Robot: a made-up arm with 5 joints.
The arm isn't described. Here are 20 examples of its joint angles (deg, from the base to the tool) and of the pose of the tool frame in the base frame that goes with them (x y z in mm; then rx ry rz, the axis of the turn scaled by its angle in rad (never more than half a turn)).
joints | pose
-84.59 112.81 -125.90 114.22 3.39 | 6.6 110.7 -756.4 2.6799 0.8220 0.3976
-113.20 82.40 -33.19 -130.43 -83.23 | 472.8 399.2 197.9 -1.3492 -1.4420 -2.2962
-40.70 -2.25 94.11 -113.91 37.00 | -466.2 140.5 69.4 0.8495 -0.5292 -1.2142
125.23 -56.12 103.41 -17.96 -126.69 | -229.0 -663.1 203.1 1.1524 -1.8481 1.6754
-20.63 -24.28 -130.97 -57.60 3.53 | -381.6 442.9 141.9 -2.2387 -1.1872 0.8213
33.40 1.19 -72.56 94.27 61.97 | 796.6 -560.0 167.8 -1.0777 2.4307 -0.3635
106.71 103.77 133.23 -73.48 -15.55 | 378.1 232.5 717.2 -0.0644 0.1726 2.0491
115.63 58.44 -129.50 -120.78 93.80 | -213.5 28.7 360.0 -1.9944 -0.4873 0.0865
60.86 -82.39 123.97 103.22 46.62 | 359.4 -57.6 1201.0 -0.7115 -0.2615 1.1266
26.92 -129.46 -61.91 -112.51 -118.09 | -425.6 -69.7 209.9 -1.8882 -0.7335 1.3698
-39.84 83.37 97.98 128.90 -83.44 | -642.3 -51.3 -302.9 -0.3580 -1.8438 0.9542
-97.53 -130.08 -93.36 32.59 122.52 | -206.5 -97.6 699.6 -1.3109 -0.1925 -0.9759
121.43 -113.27 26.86 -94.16 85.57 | 17.0 -305.3 135.6 1.1136 1.5089 0.6845
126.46 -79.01 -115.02 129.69 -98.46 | 369.3 207.4 793.7 0.4511 1.5584 1.0852
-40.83 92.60 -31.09 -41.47 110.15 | -75.5 270.9 195.4 -2.0390 -0.6534 1.6490
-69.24 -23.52 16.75 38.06 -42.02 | 779.2 340.6 621.0 0.6766 0.8554 1.1466
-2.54 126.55 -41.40 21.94 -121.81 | 126.3 -312.1 -143.1 0.2664 1.7935 -1.6861
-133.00 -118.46 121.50 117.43 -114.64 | -534.4 -56.9 824.1 1.4909 -1.2475 -2.0914
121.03 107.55 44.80 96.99 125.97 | 226.0 22.4 -202.6 1.1873 -0.1818 0.3671
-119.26 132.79 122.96 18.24 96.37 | 403.4 -156.7 77.8 -1.6241 1.6362 0.7760
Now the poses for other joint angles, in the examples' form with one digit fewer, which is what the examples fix.
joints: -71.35 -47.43 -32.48 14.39 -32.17
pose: 83 -157 1041 0.419 -0.494 1.077
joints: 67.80 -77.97 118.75 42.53 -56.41
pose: 470 -814 690 1.448 -0.367 1.118
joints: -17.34 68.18 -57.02 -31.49 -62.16
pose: 670 173 434 0.214 0.942 0.633
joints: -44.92 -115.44 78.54 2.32 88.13
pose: 127 -334 506 0.635 -1.923 0.357
